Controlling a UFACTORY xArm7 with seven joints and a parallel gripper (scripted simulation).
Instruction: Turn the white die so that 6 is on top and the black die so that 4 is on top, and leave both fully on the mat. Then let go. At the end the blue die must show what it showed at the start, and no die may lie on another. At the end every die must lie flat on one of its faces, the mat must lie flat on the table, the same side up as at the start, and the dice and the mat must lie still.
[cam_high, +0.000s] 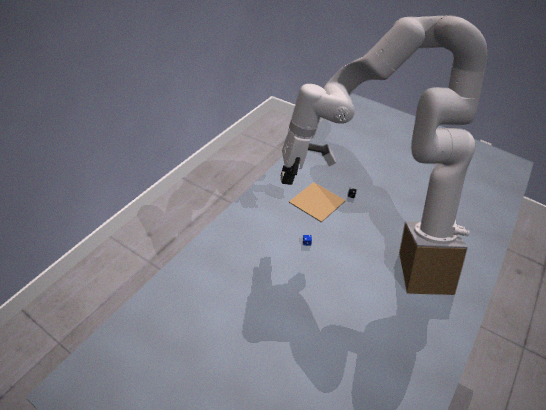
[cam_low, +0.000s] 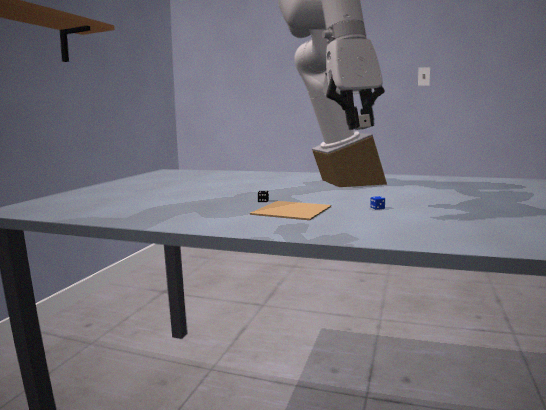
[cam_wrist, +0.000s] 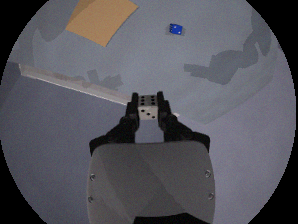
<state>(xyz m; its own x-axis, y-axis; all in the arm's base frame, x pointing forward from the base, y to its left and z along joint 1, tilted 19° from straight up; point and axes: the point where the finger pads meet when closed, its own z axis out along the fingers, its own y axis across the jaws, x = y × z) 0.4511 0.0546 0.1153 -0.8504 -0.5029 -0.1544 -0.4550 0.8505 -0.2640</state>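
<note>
Right now the blue die is 100 mm behind my hand, 50 mm to the left of it and 190 mm below it. Round my hand: white die: 10 mm ahead, 10 mm below; then black die: 170 mm behind, 220 mm to the right, 190 mm below; then mat: 70 mm behind, 140 mm to the right, 200 mm below.
</note>
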